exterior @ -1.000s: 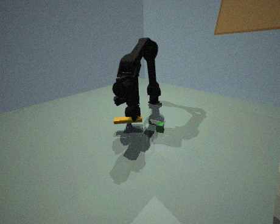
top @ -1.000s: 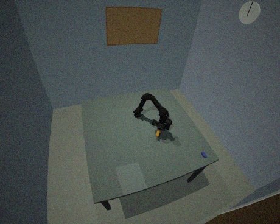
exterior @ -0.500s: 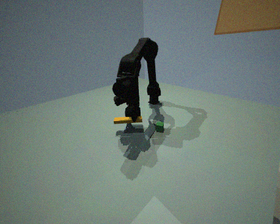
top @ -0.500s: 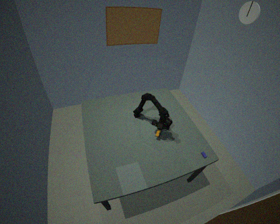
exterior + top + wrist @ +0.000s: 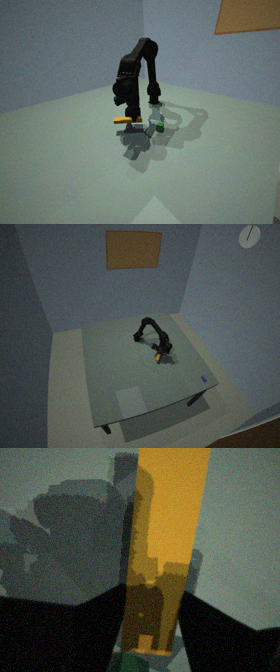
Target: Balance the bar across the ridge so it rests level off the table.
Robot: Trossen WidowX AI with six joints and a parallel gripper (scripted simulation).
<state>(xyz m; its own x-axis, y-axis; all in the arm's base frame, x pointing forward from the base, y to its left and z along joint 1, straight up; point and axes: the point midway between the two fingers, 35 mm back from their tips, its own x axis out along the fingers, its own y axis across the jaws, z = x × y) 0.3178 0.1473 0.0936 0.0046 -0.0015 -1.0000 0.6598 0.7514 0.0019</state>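
The bar is 2 cm to the right of my gripper tip and 2 cm ahead of it. Also, from my gripper tip: blue object 42 cm ahead, 35 cm to the left, 5 cm below; then green cube 9 cm to the left, 9 cm behind, 4 cm below.
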